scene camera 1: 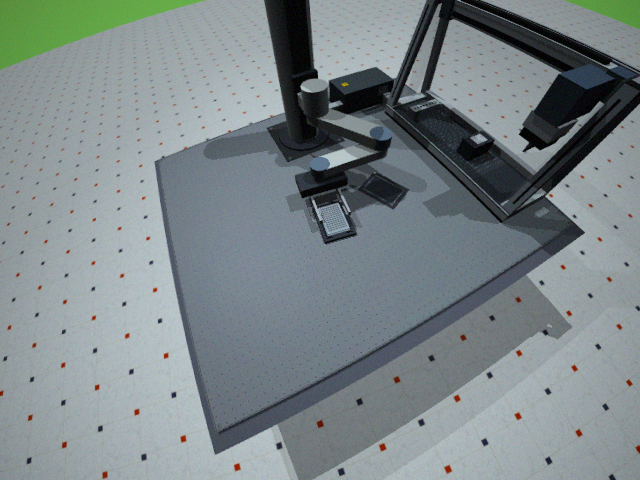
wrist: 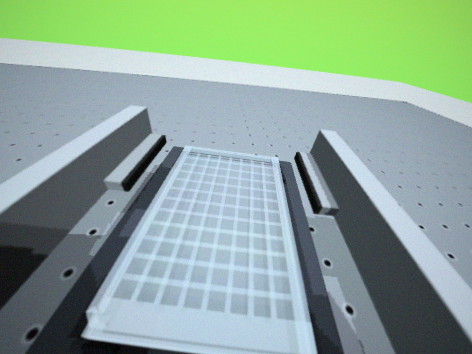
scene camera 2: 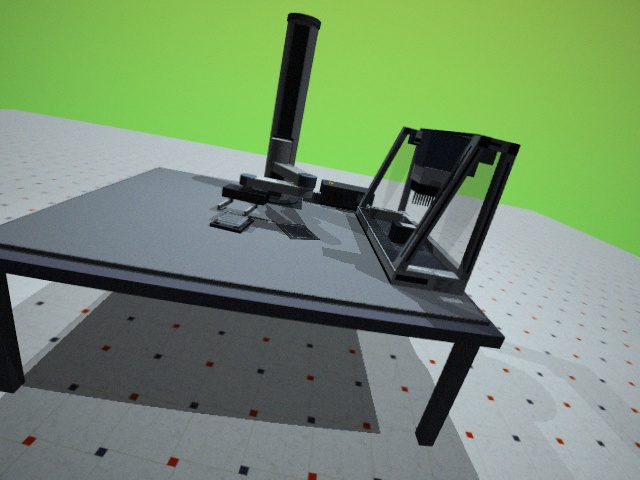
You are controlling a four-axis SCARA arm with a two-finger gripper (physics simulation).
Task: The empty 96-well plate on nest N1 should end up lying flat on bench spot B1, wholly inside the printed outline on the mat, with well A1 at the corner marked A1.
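Places are measured from the arm's base along level axes (x ahead, y up, z right), in centimetres.
Pixels of known places: gripper, fingertip midpoint: (scene camera 1: 335,217) (wrist: 232,134) (scene camera 2: 231,210); arm's base, origin of the base link: (scene camera 1: 304,136) (scene camera 2: 274,199).
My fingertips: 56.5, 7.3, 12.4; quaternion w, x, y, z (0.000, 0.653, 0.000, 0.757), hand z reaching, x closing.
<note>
For each thing: its top centre in the pictures, then the offset to it from my fingertips, as dx, dy, dz. "pt": a spot on its surface instead. Level surfaces: height alone.
- clear 96-well plate, middle of its top: (wrist: 222,204) (scene camera 1: 333,217) (scene camera 2: 233,217) -2.5, -3.4, -0.5
- dark nest N1, middle of its top: (wrist: 221,212) (scene camera 1: 333,218) (scene camera 2: 233,219) -2.5, -4.2, -0.5
- dark mat, its level: dy -5.8
- dark box, surface spot: (scene camera 2: 343,193) pt -59.9, +2.7, -49.6
- small block, surface spot: (scene camera 1: 475,145) pt -1.0, +6.0, -65.3
The clear 96-well plate (scene camera 1: 334,219) (scene camera 2: 231,219) (wrist: 215,225) lies flat in the dark nest N1 (scene camera 1: 340,238) (wrist: 303,225). My gripper (scene camera 1: 335,216) (scene camera 2: 233,210) (wrist: 232,134) is above the plate, one finger over each long side. Its fingers stand apart with nothing between them; in the wrist view the plate is below the pads. Bench spot B1, a dark mat (scene camera 1: 384,189) (scene camera 2: 298,230) with a thin pale outline, lies beside the nest, turned at an angle to it. The A1 marks are too small to read.
The arm's column (scene camera 1: 293,72) (scene camera 2: 296,87) stands behind the nest. A dark box (scene camera 1: 361,86) (scene camera 2: 343,193) with a yellow label stands beyond it. A framed pipetting machine (scene camera 1: 443,155) (scene camera 2: 376,248) stands on the right, with a small block (scene camera 1: 475,145) on its deck.
</note>
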